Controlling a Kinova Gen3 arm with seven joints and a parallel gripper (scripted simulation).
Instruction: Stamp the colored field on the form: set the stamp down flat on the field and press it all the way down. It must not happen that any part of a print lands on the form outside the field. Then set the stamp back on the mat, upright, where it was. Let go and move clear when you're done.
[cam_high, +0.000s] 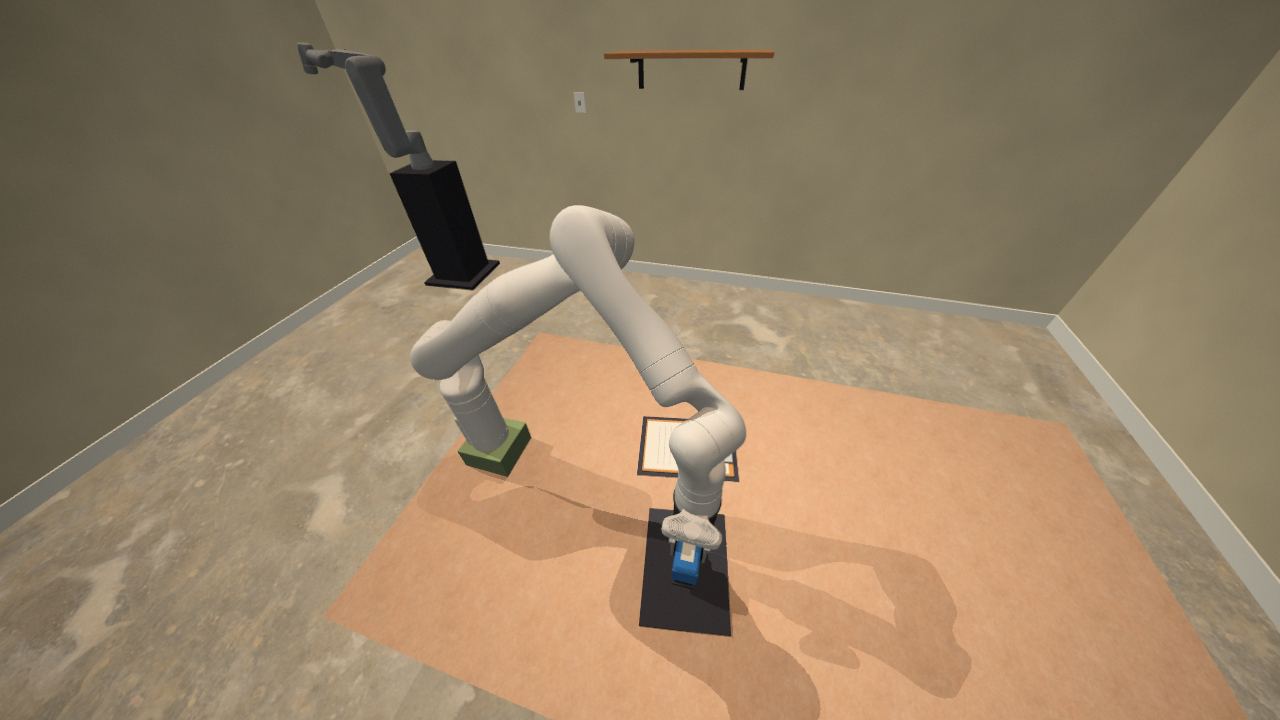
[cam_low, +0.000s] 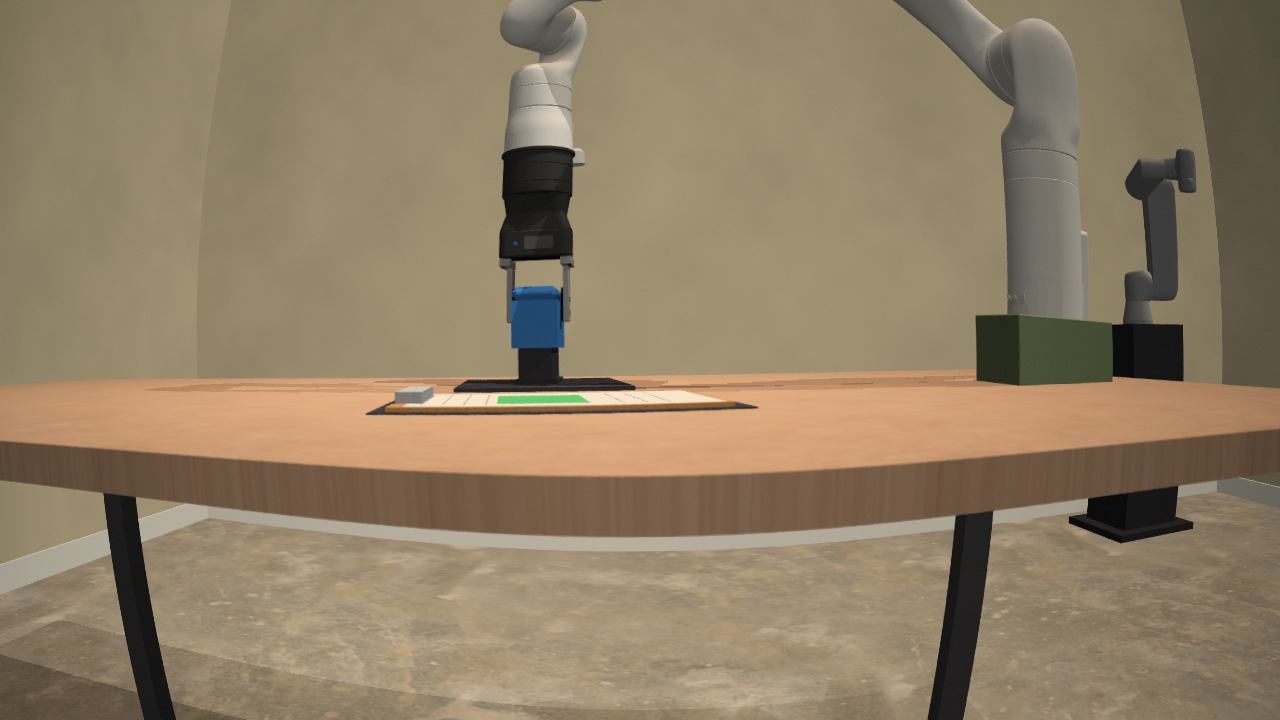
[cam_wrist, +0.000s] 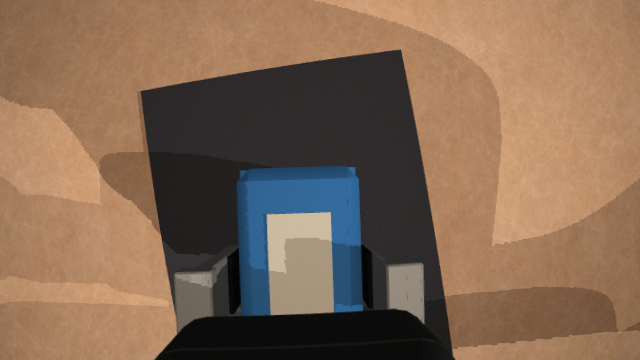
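My hand is 3 cm above the blue stamp. From my hand the other things lie so: form: 29 cm to the left, 8 cm below, 2 cm behind; then dark mat: 8 cm below; then black base: 7 cm below.
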